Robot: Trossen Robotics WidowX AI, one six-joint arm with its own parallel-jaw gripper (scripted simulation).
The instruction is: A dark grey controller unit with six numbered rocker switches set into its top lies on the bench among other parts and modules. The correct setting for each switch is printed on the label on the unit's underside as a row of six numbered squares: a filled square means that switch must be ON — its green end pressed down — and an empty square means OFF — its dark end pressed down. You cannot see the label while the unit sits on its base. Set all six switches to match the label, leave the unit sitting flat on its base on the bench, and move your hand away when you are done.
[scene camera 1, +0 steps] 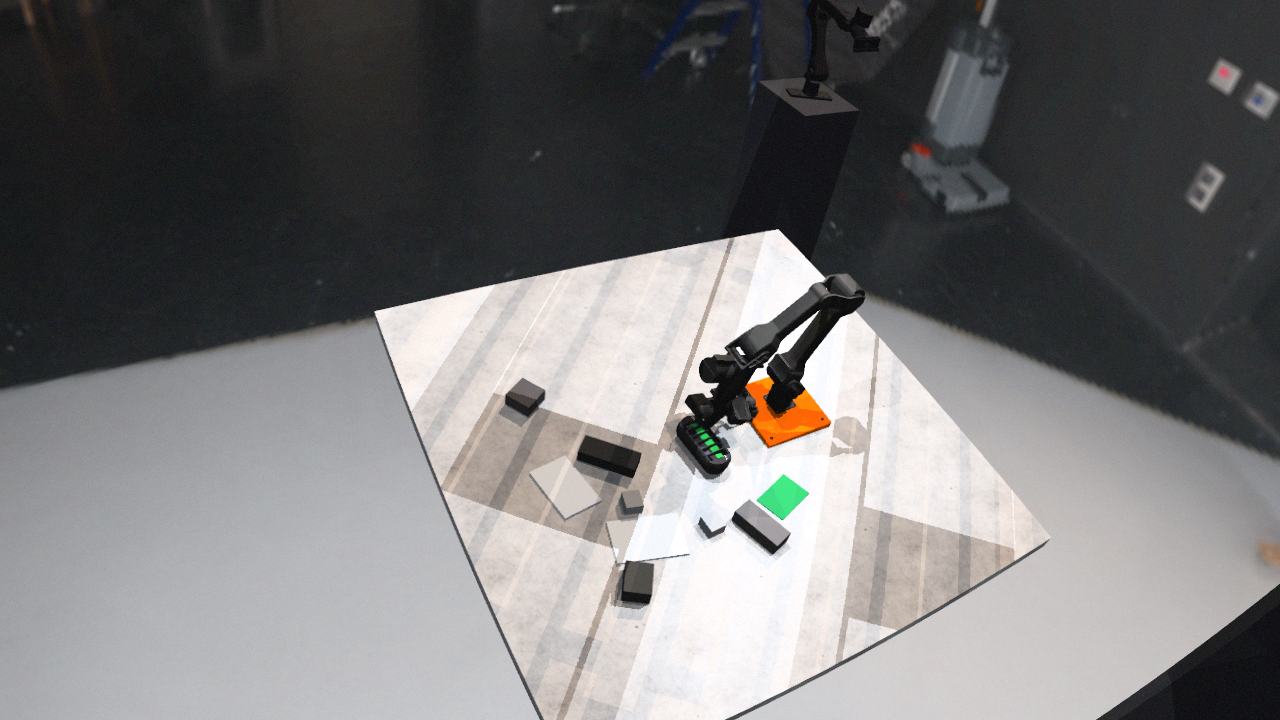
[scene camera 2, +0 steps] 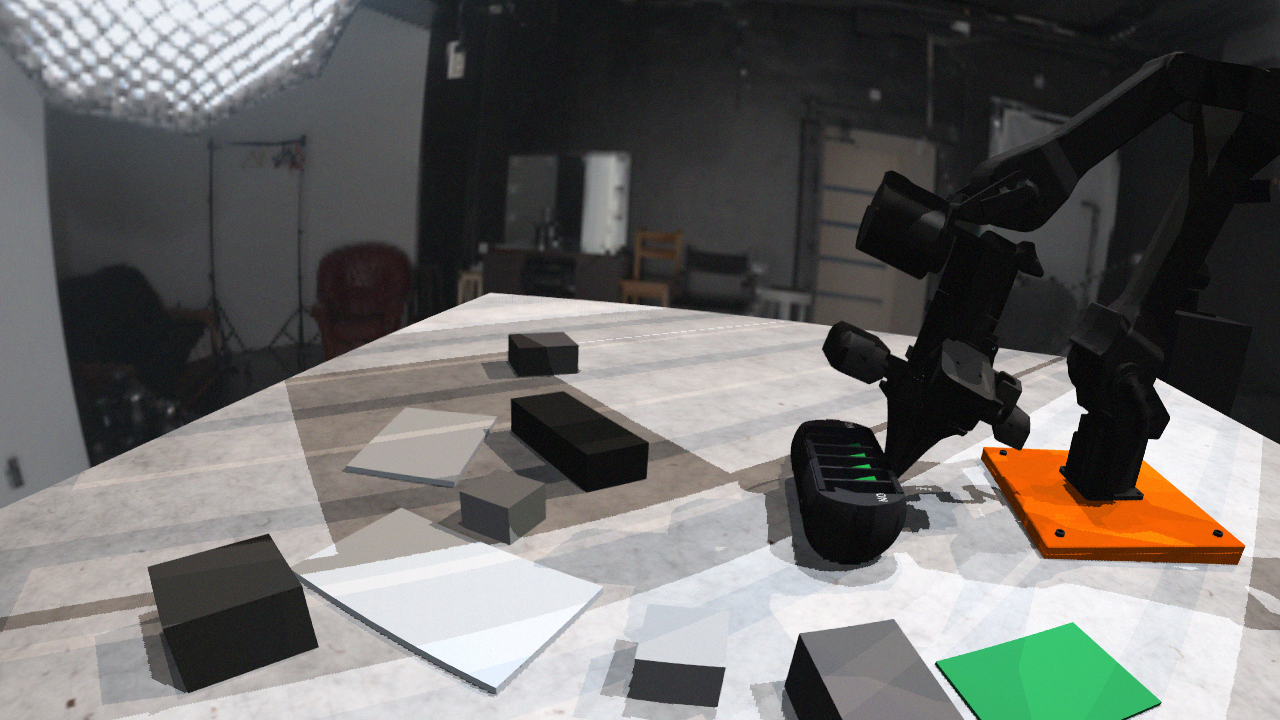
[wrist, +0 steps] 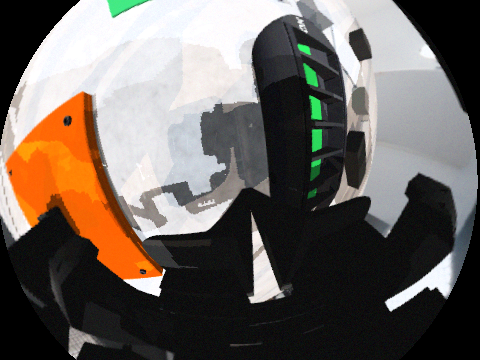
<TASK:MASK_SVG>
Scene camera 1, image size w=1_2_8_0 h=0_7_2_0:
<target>my gripper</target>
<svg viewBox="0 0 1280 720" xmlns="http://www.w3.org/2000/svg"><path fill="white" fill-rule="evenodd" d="M685 400L685 404L700 420L704 419L704 422L710 429L723 417L726 417L727 423L731 425L742 425L747 421L752 422L759 412L759 408L756 407L756 400L746 387L736 387L731 383L719 383L717 388L711 389L710 393L713 397L707 398L703 393L688 395Z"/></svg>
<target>green sheet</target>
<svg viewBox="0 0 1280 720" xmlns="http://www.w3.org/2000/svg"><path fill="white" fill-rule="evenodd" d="M785 474L779 477L756 500L782 520L809 494L809 492Z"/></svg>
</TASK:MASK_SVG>
